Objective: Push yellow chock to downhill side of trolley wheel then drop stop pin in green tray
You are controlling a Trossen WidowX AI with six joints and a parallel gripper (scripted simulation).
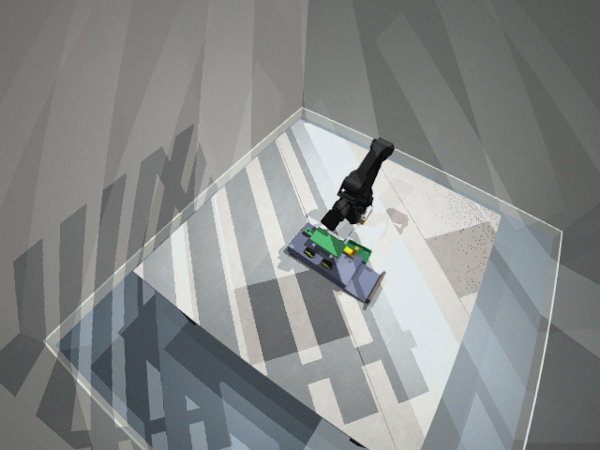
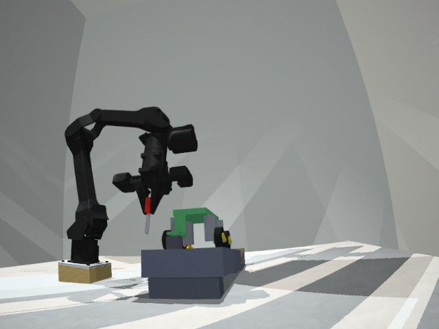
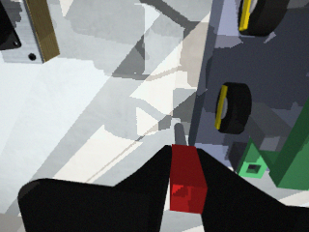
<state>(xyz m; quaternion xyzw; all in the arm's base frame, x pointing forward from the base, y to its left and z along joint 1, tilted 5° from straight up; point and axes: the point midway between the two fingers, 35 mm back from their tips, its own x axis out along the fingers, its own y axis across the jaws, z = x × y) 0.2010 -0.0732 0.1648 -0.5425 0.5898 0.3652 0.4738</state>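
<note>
Right now the green tray is 170 mm below my gripper tip, 150 mm to the left of it and 10 mm ahead of it. The rest, counted from my gripper tip: green trolley 110 mm ahead, 50 mm below, 30 mm to the left; then stop pin right at my gripper tip; then yellow chock 120 mm to the left, 80 mm below, 60 mm ahead.
</note>
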